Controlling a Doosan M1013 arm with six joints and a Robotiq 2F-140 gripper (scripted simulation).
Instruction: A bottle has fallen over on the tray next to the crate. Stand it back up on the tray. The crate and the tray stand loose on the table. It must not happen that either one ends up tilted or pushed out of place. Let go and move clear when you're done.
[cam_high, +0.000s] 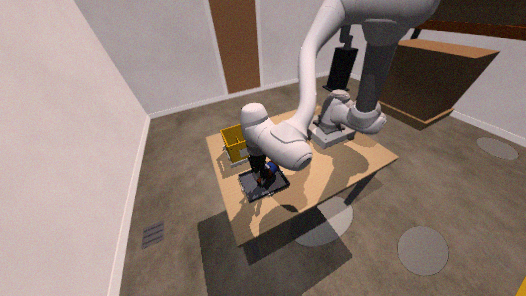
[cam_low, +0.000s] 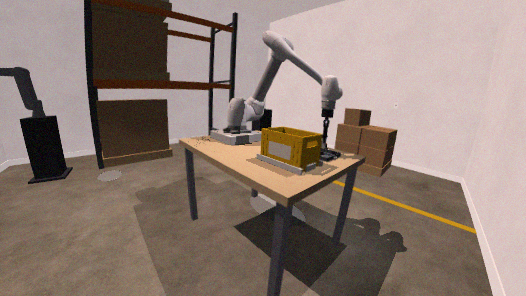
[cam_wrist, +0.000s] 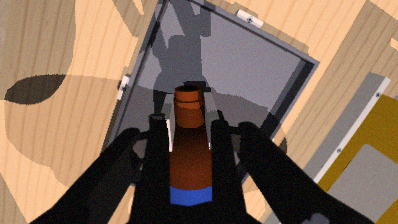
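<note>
Right now my hand is 5 cm past the brown bottle, 3 cm to the left of it and 2 cm above it. From my hand the other things lie so: yellow crate: 32 cm to the right; dark grey tray: 7 cm below, 3 cm to the right, 2 cm behind.
</note>
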